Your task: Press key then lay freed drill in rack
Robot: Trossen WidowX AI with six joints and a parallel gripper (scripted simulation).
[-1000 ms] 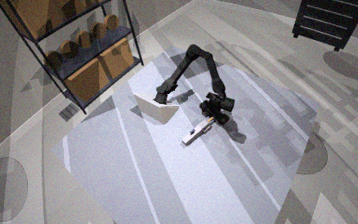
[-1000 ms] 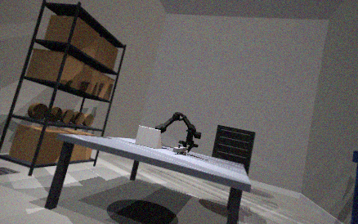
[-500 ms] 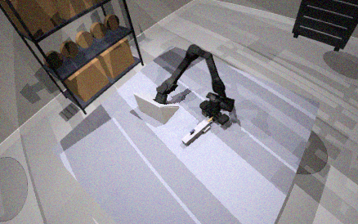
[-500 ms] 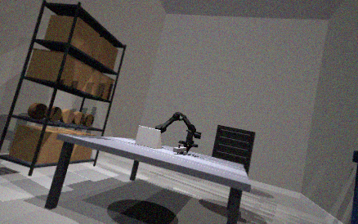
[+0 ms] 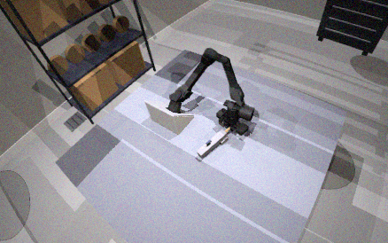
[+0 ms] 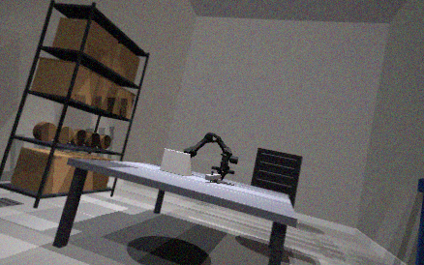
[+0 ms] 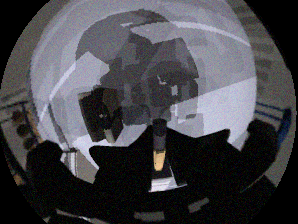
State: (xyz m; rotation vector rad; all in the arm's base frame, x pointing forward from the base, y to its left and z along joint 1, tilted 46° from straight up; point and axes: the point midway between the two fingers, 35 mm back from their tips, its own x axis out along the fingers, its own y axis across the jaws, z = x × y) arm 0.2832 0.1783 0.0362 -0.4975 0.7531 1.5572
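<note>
Now: gripper tip 40 mm to the left of the thin orange drill and 30 mm below it. From my gripper tip the other things lie so: dark key (20 mm behind, 170 mm to the right, 30 mm above); then light grey block (20 mm behind, 140 mm to the right, 20 mm above).
</note>
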